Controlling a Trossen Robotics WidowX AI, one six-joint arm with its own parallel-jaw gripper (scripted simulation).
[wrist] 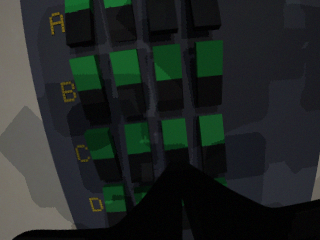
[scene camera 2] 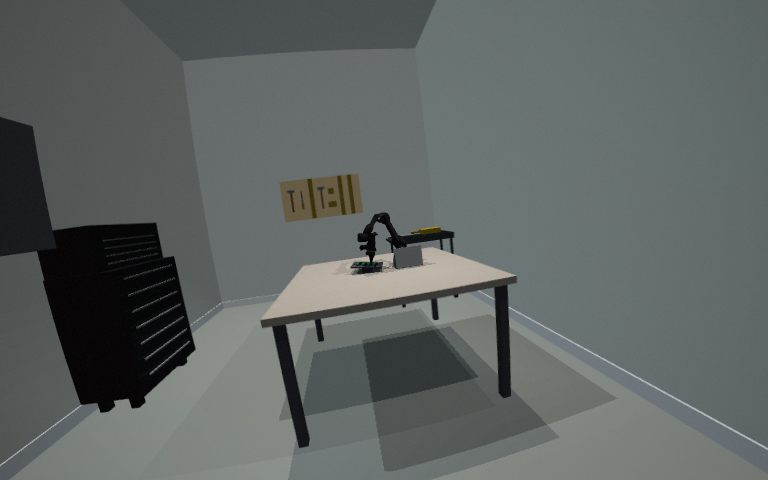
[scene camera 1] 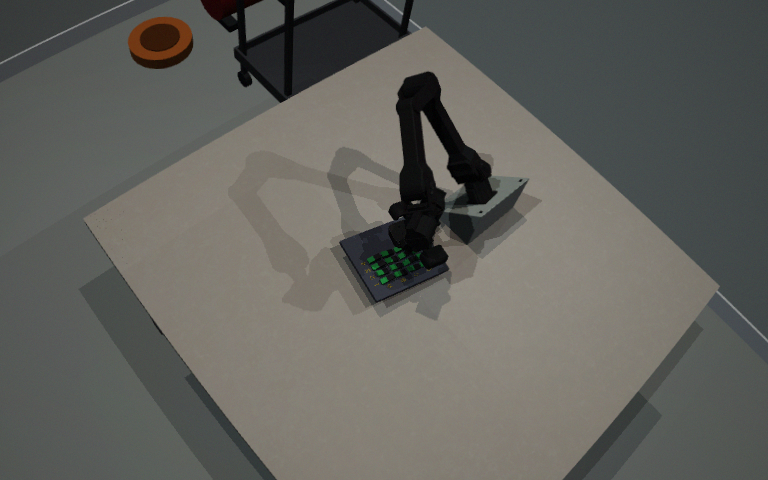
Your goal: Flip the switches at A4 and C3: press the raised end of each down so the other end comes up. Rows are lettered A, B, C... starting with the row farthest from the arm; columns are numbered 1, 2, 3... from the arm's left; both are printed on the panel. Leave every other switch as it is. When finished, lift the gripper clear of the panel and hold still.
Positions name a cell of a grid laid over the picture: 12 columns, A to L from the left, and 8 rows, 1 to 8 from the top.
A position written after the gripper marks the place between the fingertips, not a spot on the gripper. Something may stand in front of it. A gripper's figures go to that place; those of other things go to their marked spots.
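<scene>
Gripper (wrist: G6), 0.10 m from the lens. Switch C3 (wrist: G5), likewise 0.10 m from the lens.
</scene>
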